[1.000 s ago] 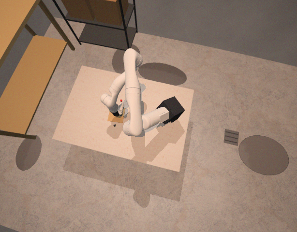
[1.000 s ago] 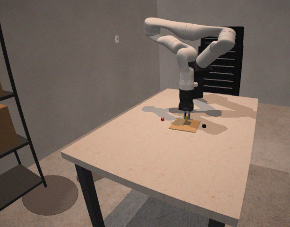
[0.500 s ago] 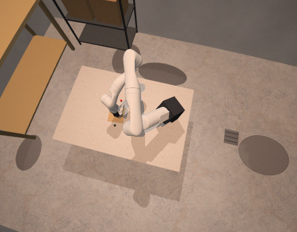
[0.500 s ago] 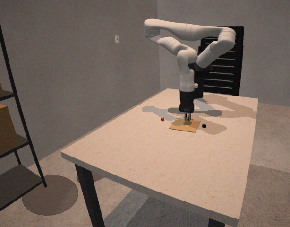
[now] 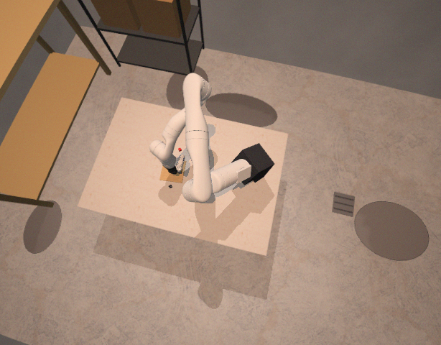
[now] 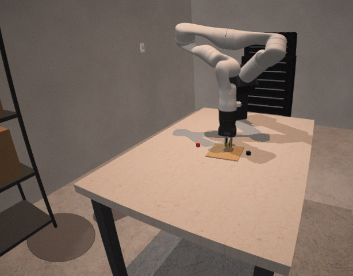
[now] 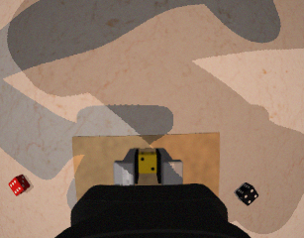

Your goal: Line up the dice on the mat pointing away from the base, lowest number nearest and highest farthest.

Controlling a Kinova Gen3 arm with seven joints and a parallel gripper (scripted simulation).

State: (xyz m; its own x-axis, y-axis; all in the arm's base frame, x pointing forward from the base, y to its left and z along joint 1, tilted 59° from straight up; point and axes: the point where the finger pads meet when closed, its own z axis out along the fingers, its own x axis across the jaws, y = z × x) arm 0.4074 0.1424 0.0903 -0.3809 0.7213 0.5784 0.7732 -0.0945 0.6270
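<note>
The yellow die lies 10 mm below my hand. The rest, counted from my hand: tan mat (40 mm ahead, 30 mm below, 20 mm to the left); black die (110 mm to the left, 20 mm below, 10 mm behind); red die (110 mm to the right, 90 mm ahead, 20 mm below).
</note>
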